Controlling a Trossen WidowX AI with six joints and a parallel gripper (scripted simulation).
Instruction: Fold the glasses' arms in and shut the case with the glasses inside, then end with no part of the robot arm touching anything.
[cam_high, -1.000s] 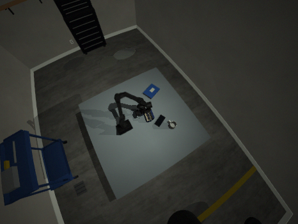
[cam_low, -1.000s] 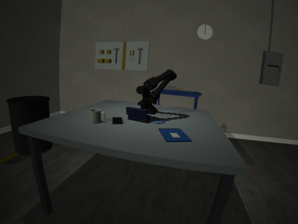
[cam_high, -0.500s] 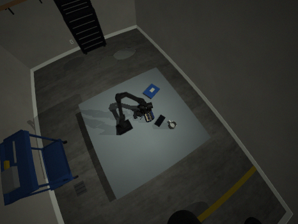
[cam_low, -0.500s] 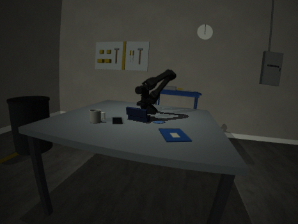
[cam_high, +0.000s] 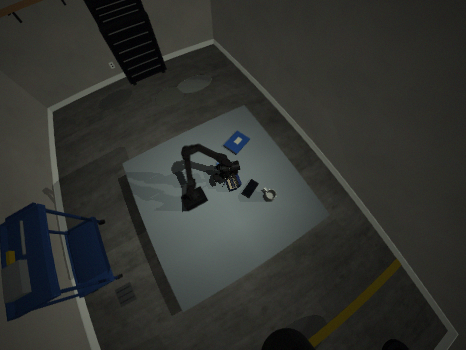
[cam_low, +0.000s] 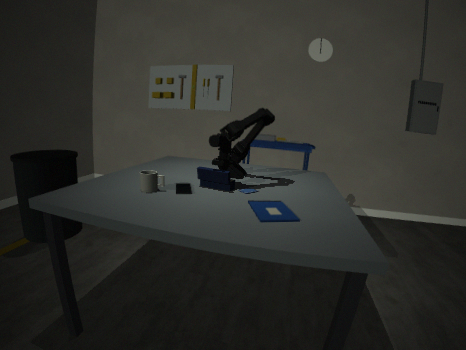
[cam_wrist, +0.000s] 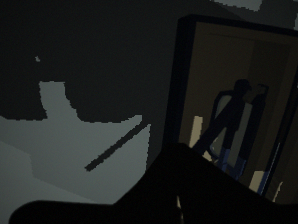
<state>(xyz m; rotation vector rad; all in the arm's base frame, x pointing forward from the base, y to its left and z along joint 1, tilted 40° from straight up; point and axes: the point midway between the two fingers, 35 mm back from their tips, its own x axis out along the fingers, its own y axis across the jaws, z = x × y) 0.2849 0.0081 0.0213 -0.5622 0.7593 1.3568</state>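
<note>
Right now the blue glasses case is 5 cm ahead of my hand, 4 cm below it and 3 cm to the right of it. Also, from my hand: blue card (13 cm to the left, 8 cm below, 3 cm ahead); white mug (30 cm to the right, 21 cm ahead, 5 cm below).
</note>
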